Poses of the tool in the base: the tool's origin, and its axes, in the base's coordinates. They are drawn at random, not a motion.
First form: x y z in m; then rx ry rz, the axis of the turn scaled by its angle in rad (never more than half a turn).
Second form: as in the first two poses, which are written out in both.
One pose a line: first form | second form
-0.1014, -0.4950, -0.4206, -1.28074, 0.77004, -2.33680 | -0.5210, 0.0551, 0.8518, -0.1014; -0.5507, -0.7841, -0.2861, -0.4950; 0.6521, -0.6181, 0.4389, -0.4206; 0, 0, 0, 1
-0.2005, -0.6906, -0.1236, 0.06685, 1.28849, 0.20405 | 0.2634, -0.1135, 0.9580, -0.2005; 0.1881, 0.9800, 0.0644, -0.6906; -0.9462, 0.1632, 0.2795, -0.1236; 0, 0, 0, 1
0.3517, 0.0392, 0.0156, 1.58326, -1.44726, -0.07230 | 0.2961, -0.7399, -0.6041, 0.3517; -0.7964, 0.1579, -0.5838, 0.0392; 0.5273, 0.6539, -0.5425, 0.0156; 0, 0, 0, 1
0.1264, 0.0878, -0.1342, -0.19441, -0.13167, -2.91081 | -0.9669, 0.2247, 0.1212, 0.1264; -0.2129, -0.9716, 0.1034, 0.0878; 0.1410, 0.0742, 0.9872, -0.1342; 0, 0, 0, 1
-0.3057, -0.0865, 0.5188, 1.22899, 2.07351, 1.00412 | -0.4500, 0.5016, 0.7389, -0.3057; 0.8907, 0.3119, 0.3307, -0.0865; -0.0646, 0.8069, -0.5871, 0.5188; 0, 0, 0, 1
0.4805, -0.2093, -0.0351, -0.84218, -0.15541, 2.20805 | -0.4987, -0.6112, -0.6146, 0.4805; 0.6913, -0.7082, 0.1434, -0.2093; -0.5230, -0.3533, 0.7757, -0.0351; 0, 0, 0, 1
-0.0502, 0.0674, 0.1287, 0.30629, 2.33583, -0.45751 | -0.7090, 0.3446, 0.6153, -0.0502; 0.0870, 0.9086, -0.4086, 0.0674; -0.6998, -0.2361, -0.6741, 0.1287; 0, 0, 0, 1
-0.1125, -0.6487, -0.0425, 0.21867, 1.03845, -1.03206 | 0.1102, 0.7886, 0.6050, -0.1125; -0.6001, 0.5380, -0.5920, -0.6487; -0.7923, -0.2978, 0.5325, -0.0425; 0, 0, 0, 1
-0.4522, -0.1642, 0.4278, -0.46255, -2.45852, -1.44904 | -0.9184, 0.3922, -0.0530, -0.4522; 0.1436, 0.4550, 0.8788, -0.1642; 0.3687, 0.7995, -0.4742, 0.4278; 0, 0, 0, 1
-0.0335, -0.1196, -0.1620, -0.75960, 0.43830, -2.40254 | -0.6725, 0.4246, 0.6062, -0.0335; -0.6113, -0.7804, -0.1315, -0.1196; 0.4173, -0.4590, 0.7843, -0.1620; 0, 0, 0, 1
